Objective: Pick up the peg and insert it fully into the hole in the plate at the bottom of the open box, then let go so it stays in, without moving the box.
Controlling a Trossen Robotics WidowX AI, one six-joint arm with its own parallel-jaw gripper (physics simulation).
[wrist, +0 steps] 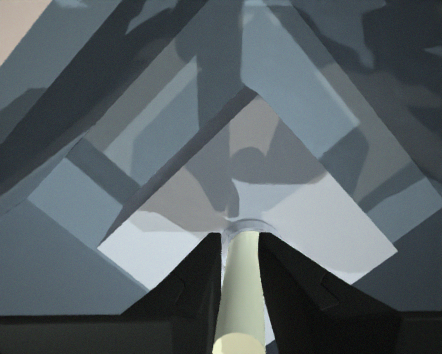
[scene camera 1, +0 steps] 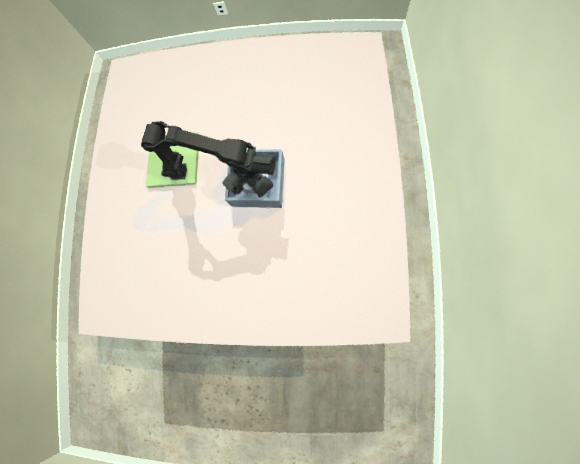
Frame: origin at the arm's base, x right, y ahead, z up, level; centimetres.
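Seen in the pictures: gripper, fingertip midpoint: (wrist: pixel 239 244) (scene camera 1: pixel 253 179); arm's base, origin of the base link: (scene camera 1: pixel 178 171).
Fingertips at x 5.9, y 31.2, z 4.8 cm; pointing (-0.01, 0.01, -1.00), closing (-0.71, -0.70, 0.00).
Observation:
Offsets run from my fingertips to a thing's top centre. "*": to the spot under its first point. Level surfaces: height alone.
The pale yellow-green peg @(* dx -0.2, dy +0.3, dz +2.0 cm) (wrist: pixel 242 290) is between the fingers of my gripper (wrist: pixel 239 244), which is shut on it. The peg's far end is at the ring of the hole @(* dx -0.3, dy -0.5, dz -1.3 cm) (wrist: pixel 250 224) in the light grey plate @(dx -1.2, dy +0.4, dz -1.2 cm) (wrist: pixel 315 220); the fingers and the peg cover much of the ring, and I cannot tell how deep the end sits. The plate lies at the bottom of the blue open box @(dx -1.2, dy +0.4, dz +2.5 cm) (scene camera 1: pixel 257 203) (wrist: pixel 295 100). In the scene view the arm's wrist hangs over the box and hides the peg, the plate and the fingertips.
The arm's base stands on a green square (scene camera 1: pixel 189 176) left of the box. The box walls stand around the plate. Both rest on a pale pink table top @(dz -7.3 cm) (scene camera 1: pixel 325 260), with grey floor (scene camera 1: pixel 225 390) beyond its edges.

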